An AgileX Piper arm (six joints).
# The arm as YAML. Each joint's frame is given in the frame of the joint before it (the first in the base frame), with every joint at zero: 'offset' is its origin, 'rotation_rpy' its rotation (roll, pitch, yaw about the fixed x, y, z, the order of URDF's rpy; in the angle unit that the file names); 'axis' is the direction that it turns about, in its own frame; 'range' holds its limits. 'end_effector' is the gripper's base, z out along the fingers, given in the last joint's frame.
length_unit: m
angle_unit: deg
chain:
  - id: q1
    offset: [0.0, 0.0, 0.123]
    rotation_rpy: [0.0, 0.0, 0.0]
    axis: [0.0, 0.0, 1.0]
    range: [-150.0, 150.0]
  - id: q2
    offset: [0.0, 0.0, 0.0]
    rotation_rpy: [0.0, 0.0, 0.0]
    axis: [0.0, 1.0, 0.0]
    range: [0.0, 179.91]
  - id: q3
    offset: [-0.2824, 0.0, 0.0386]
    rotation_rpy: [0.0, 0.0, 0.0]
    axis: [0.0, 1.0, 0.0]
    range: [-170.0, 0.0]
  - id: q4
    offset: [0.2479, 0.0, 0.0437]
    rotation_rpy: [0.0, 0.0, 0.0]
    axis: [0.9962, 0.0, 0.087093]
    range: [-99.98, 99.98]
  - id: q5
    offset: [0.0, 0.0, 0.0]
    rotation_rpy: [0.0, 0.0, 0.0]
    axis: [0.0, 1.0, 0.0]
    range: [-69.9, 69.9]
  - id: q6
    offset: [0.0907, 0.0, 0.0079]
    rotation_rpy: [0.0, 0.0, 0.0]
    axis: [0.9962, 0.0, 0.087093]
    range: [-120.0, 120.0]
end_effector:
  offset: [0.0, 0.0, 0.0]
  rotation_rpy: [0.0, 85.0, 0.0]
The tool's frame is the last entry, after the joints.
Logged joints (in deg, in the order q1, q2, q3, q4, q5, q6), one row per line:
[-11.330, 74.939, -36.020, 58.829, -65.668, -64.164]
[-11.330, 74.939, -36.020, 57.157, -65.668, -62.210]
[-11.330, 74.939, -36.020, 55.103, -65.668, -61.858]
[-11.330, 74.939, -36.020, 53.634, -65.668, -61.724]
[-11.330, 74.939, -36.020, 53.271, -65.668, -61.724]
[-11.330, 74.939, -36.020, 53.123, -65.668, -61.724]
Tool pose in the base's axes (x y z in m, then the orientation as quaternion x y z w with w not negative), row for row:
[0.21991, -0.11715, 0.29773, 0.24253, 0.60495, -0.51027, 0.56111]
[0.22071, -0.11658, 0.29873, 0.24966, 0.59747, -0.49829, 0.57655]
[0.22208, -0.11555, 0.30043, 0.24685, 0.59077, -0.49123, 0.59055]
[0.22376, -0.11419, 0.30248, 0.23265, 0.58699, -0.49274, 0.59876]
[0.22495, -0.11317, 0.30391, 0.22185, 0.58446, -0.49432, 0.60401]
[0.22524, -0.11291, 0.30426, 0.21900, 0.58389, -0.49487, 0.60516]
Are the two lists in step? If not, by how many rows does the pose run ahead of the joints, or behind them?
The pose runs 1 row behind the joints: the pose in row i belongs to the joints in row i - 1.
